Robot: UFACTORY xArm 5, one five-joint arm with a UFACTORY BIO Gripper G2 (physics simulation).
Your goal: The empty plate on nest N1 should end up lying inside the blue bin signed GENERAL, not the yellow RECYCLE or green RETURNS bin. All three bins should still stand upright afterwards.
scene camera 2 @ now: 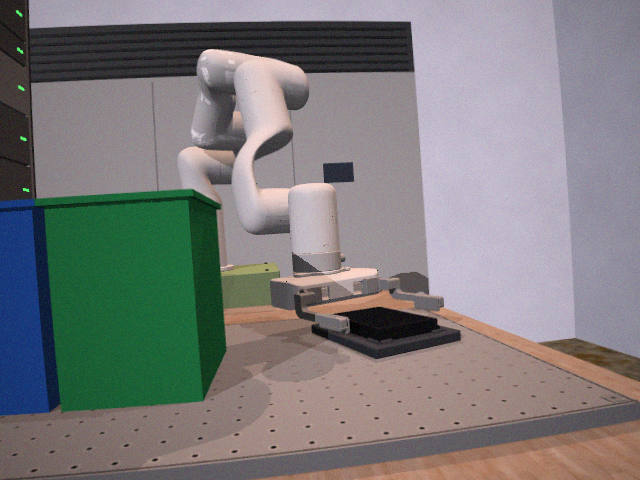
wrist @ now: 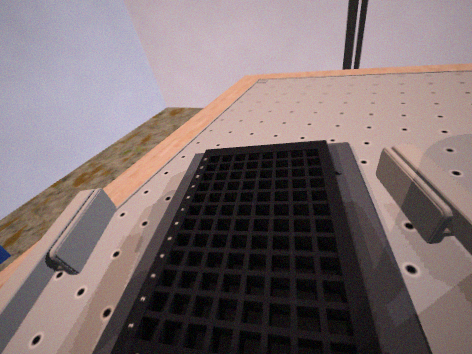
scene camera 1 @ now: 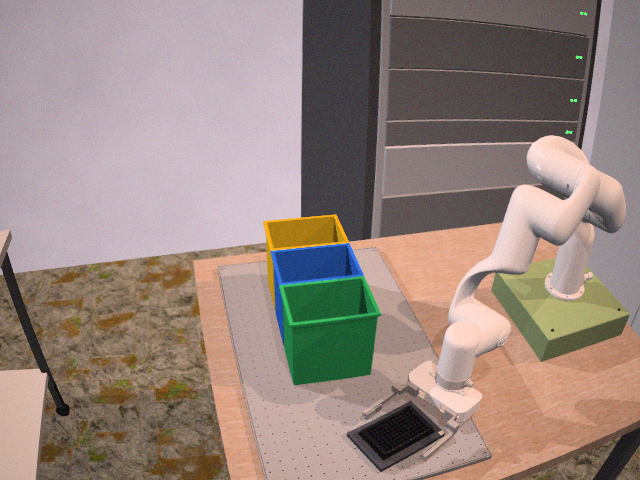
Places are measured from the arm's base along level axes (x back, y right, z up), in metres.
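Pixels of known places: end effector, tool point: (scene camera 2: 385,312) (wrist: 232,210) (scene camera 1: 400,431); arm's base, origin of the base link: (scene camera 1: 564,287).
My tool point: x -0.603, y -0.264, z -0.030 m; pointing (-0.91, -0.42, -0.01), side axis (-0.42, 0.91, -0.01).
For each thing: its middle in the pictures, then the offset to it from my tool point. Level surfaces: height alone.
- black gridded plate, body centre: (wrist: 254,225) (scene camera 2: 379,322) (scene camera 1: 397,431) dy +0.009, dx -0.002, dz -0.011 m
- blue bin, body centre: (scene camera 2: 24,298) (scene camera 1: 315,295) dy +0.399, dx -0.059, dz +0.060 m
- yellow bin, body centre: (scene camera 1: 304,263) dy +0.529, dx -0.049, dz +0.060 m
- green bin, body centre: (scene camera 2: 151,289) (scene camera 1: 327,332) dy +0.269, dx -0.070, dz +0.060 m
- perforated board, its level: dz -0.030 m
- wooden table, its level: dz -0.043 m
The black gridded plate (scene camera 1: 398,428) (scene camera 2: 385,321) (wrist: 260,225) lies flat on the dark nest (scene camera 1: 413,445) (scene camera 2: 377,348) (wrist: 365,215). My gripper (scene camera 1: 395,435) (scene camera 2: 391,313) (wrist: 248,212) is open and low over the plate, pointing down. Its fingers stand apart from the plate, one beyond each long side, with gaps in the wrist view. The blue bin (scene camera 1: 315,263) (scene camera 2: 20,310) stands upright between the yellow bin (scene camera 1: 302,232) and the green bin (scene camera 1: 333,351) (scene camera 2: 124,304), which are upright too. The signs on the bins and the nest's label cannot be read.
The bins stand in a tight row on the perforated board (scene camera 1: 320,418) (scene camera 2: 429,382) (wrist: 300,115), with green nearest the nest. The arm's green base block (scene camera 1: 563,325) (scene camera 2: 248,289) is on the wooden table (scene camera 1: 547,403). The rack cabinet (scene camera 1: 480,98) stands behind.
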